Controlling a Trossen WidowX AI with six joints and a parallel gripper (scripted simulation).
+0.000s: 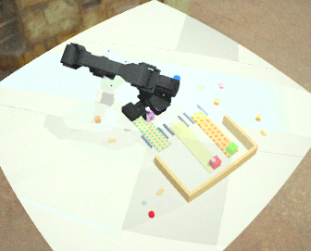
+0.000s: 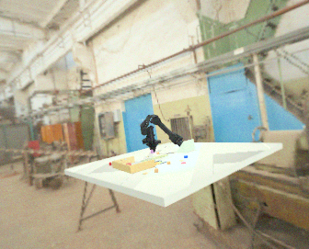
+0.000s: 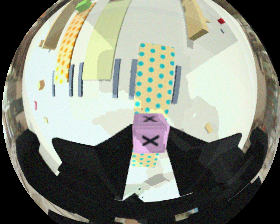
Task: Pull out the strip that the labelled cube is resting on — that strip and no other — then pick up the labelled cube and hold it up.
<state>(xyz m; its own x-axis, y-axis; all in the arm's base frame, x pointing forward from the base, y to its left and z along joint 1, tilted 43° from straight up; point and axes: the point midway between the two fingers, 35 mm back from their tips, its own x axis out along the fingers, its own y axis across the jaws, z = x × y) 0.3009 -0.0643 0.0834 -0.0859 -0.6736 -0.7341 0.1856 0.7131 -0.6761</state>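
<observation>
Now: the teal-dotted strip 10 mm behind my gripper tip and 50 mm below it. Also, from my gripper tip: blue disc 80 mm behind, 270 mm to the left, 50 mm below; then labelled cube 10 mm above; then red disc 240 mm ahead, 280 mm to the right, 50 mm below.
</observation>
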